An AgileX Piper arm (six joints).
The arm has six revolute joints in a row. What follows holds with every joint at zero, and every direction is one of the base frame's. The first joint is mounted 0.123 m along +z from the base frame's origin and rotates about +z. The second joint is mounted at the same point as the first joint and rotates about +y. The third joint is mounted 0.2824 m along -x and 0.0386 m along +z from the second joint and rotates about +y. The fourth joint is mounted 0.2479 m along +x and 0.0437 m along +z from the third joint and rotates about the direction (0.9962, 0, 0.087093). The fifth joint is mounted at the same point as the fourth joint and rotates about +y. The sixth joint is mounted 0.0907 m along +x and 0.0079 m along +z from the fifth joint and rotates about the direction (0.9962, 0, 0.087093). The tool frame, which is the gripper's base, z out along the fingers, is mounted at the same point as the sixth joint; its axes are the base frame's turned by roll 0, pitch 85.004 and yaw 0 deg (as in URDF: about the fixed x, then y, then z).
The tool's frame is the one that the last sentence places.
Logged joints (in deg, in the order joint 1, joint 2, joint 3, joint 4, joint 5, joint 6), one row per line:
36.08 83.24 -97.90 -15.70 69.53 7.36
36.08 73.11 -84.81 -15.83 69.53 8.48
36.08 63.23 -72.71 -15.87 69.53 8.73
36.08 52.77 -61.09 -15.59 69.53 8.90
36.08 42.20 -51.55 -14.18 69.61 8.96
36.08 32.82 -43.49 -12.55 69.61 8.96
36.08 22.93 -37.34 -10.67 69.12 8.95
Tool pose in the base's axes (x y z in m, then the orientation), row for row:
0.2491 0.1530 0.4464 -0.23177 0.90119 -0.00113 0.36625
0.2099 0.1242 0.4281 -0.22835 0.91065 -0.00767 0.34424
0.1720 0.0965 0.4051 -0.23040 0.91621 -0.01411 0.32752
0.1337 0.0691 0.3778 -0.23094 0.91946 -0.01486 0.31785
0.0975 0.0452 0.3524 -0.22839 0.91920 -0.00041 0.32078
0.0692 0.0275 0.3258 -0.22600 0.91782 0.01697 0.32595
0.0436 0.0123 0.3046 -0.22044 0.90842 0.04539 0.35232
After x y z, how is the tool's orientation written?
As a quaternion, x y z w.
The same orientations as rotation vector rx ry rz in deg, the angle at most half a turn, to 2 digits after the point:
-34.13 132.71 -0.17
-33.98 135.53 -1.14
-34.57 137.47 -2.12
-34.81 138.61 -2.24
-34.38 138.37 -0.06
-33.93 137.81 2.55
-32.68 134.67 6.73

